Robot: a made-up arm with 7 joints. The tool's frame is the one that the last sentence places.
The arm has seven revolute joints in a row. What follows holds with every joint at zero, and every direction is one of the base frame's. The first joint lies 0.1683 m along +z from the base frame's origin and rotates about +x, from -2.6 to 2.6 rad. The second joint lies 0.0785 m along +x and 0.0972 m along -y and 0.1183 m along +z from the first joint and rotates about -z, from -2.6 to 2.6 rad. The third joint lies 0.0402 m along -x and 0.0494 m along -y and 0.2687 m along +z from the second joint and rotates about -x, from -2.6 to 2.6 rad. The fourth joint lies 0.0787 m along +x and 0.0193 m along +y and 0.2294 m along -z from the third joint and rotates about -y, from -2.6 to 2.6 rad. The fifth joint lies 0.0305 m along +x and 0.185 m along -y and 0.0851 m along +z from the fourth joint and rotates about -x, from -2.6 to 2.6 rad. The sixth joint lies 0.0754 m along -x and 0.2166 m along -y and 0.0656 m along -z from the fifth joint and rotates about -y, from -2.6 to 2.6 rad. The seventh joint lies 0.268 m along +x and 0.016 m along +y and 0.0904 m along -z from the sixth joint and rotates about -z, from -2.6 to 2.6 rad. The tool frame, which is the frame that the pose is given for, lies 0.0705 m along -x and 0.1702 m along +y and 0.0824 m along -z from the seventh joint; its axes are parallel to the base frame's.
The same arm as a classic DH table. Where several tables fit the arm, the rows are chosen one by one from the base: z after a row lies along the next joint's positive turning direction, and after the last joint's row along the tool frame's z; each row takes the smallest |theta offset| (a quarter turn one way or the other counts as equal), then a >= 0, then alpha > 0; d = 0 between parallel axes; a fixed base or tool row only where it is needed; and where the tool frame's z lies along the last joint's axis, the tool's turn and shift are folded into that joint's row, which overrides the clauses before.
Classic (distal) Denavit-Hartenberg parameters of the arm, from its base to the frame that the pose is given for. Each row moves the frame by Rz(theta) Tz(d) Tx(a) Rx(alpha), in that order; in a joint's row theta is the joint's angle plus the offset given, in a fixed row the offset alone. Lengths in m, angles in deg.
base (fixed): a 0  alpha 90  d 0.1683  theta offset 90
joint 1: a -0.0972  alpha 90  d 0.0785  theta offset 0
joint 2: a -0.0494  alpha 90  d -0.387  theta offset 0
joint 3: a 0.2294  alpha -90  d -0.0385  theta offset 90
joint 4: a -0.0851  alpha 90  d 0.1657  theta offset 0
joint 5: a 0.0656  alpha -90  d 0.0449  theta offset 0
joint 6: a 0.268  alpha 90  d 0.2006  theta offset 90
joint 7: a -0.1842  alpha 180  d 0  theta offset 67.5
tool (fixed): a 0  alpha 0  d -0.1728  theta offset 67.5
Joint limits (deg, base to tool): -148.97..148.97 -148.97..148.97 -148.97..148.97 -148.97..148.97 -148.97..148.97 -148.97..148.97 -148.97..148.97

